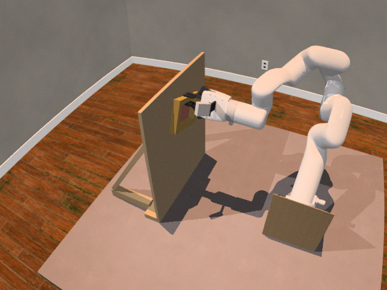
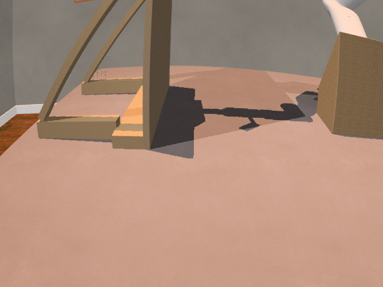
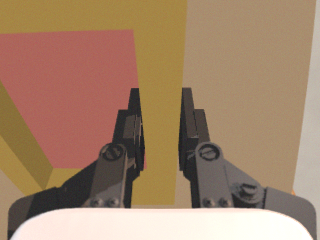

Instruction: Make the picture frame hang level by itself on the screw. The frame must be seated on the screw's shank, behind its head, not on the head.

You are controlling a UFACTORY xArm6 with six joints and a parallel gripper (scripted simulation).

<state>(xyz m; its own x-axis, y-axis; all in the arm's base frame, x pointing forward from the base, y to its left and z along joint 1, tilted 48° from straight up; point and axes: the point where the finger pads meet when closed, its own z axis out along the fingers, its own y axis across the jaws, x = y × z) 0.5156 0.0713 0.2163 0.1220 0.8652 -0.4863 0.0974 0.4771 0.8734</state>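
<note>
Right now my hand is 50 mm above the picture frame, 20 mm short of it and 10 mm to the right of it. From my hand the other things lie so: upright wooden board 180 mm below, 40 mm ahead, 10 mm to the left.
</note>
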